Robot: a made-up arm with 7 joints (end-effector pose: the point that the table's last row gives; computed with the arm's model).
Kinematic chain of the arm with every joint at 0, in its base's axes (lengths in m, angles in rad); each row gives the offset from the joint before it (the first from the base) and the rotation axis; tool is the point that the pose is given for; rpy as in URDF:
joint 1: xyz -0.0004 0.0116 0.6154 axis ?
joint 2: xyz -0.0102 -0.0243 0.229 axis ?
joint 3: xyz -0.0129 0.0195 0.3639 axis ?
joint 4: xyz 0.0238 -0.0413 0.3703 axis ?
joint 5: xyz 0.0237 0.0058 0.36 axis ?
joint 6: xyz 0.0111 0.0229 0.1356 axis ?
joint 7: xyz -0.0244 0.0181 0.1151 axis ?
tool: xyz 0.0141 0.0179 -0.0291 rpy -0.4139 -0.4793 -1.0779
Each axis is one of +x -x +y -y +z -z.
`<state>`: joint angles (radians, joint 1 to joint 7).
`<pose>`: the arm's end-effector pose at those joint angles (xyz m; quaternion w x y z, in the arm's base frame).
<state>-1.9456 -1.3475 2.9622 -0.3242 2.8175 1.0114 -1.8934</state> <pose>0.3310 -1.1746 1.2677 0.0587 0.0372 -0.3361 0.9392</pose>
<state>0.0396 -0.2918 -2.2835 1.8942 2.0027 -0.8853 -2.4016</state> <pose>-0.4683 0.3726 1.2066 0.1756 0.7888 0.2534 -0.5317</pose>
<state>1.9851 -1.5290 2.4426 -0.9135 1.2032 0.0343 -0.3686</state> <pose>0.6938 0.9644 1.1700 0.8389 -0.5073 0.1575 -0.1188</pose>
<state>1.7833 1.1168 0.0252 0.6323 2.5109 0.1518 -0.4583</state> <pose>-0.3594 -1.1565 0.9989 0.5040 0.4205 -0.7423 0.1345</pose>
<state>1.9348 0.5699 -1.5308 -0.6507 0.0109 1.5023 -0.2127</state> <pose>-0.4007 -0.4869 1.8940 0.8458 -0.1210 0.3479 -0.3859</pose>
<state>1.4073 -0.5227 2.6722 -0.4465 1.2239 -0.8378 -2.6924</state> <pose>-0.0484 0.4787 1.9810 0.2374 0.0912 -0.5306 0.8086</pose>
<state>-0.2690 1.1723 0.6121 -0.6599 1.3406 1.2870 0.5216</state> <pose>0.9541 0.3056 1.5526 0.1130 0.4168 -0.5419 0.7210</pose>
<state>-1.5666 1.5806 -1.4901 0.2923 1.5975 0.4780 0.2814</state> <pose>-0.2457 1.2639 0.7416 0.2938 -0.8952 -0.2313 0.2426</pose>
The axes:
joint 1: -z
joint 2: +y
joint 3: -z
joint 4: +y
joint 5: -z
joint 6: +y
joint 7: -z

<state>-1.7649 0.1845 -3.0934 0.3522 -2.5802 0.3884 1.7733</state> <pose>-0.0440 0.0150 2.1463 0.5655 -0.4229 -0.0262 -0.7076</pose>
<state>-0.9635 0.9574 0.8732 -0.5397 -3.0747 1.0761 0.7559</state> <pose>0.2971 0.7622 1.7325 0.3490 -0.3693 -0.4836 0.7127</pose>
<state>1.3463 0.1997 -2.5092 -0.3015 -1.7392 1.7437 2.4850</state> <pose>-0.0663 -0.3020 2.0212 0.3751 0.0372 -0.7199 -0.5828</pose>
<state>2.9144 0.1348 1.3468 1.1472 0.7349 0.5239 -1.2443</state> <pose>-0.3497 0.5309 1.7237 0.5460 -0.6578 0.0199 0.5184</pose>
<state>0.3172 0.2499 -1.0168 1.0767 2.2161 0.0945 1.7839</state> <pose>0.6567 0.2549 1.7111 0.6337 0.2886 0.2386 0.6769</pose>
